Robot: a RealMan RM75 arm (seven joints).
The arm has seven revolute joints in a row. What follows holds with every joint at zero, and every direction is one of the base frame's.
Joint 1 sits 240.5 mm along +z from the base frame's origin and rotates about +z.
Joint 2 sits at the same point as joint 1 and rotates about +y.
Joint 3 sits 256.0 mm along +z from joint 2 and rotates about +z.
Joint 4 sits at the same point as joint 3 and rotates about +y.
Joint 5 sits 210.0 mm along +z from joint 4 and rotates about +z.
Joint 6 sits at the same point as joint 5 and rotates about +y.
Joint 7 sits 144.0 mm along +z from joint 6 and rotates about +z.
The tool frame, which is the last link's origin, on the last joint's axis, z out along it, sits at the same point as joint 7; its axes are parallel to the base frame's.
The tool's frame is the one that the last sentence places.
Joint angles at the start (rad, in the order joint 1, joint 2, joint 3, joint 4, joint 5, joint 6, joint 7): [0.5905 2.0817 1.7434 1.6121 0.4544 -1.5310 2.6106]
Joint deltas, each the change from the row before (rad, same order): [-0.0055 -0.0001 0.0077 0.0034 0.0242 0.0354 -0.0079]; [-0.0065 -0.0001 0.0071 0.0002 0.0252 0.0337 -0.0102]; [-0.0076 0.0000 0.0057 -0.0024 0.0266 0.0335 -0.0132]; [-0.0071 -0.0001 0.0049 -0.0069 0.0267 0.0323 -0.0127]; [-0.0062 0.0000 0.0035 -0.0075 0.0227 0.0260 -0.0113]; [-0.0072 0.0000 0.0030 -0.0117 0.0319 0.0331 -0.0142]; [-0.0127 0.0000 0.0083 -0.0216 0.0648 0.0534 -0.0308]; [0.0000 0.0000 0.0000 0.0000 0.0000 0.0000 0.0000]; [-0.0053 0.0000 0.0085 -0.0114 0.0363 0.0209 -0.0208]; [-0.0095 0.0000 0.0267 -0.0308 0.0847 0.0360 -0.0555]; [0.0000 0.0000 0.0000 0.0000 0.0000 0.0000 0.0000]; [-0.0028 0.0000 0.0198 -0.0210 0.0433 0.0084 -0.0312]
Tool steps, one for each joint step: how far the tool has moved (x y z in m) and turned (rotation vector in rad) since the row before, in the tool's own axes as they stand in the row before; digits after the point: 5 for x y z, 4 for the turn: [-0.00428 -0.00146 -0.00105 0.0007 -0.0448 0.0032]; [-0.00326 -0.00130 -0.00041 -0.0017 -0.0405 0.0035]; [-0.00251 -0.00102 0.00018 -0.0037 -0.0380 0.0024]; [-0.00171 -0.00097 0.00092 -0.0053 -0.0337 0.0049]; [-0.00088 -0.00070 0.00106 -0.0054 -0.0259 0.0048]; [-0.00118 -0.00038 0.00172 -0.0097 -0.0330 0.0074]; [-0.00176 -0.00052 0.00239 -0.0218 -0.0597 0.0153]; [0.00000 0.00000 0.00000 0.0000 0.0000 0.0000]; [-0.00069 -0.00057 0.00054 -0.0133 -0.0296 0.0075]; [-0.00042 -0.00247 0.00044 -0.0310 -0.0626 0.0183]; [0.00000 0.00000 0.00000 0.0000 0.0000 0.0000]; [0.00115 -0.00214 -0.00016 -0.0176 -0.0261 0.0134]
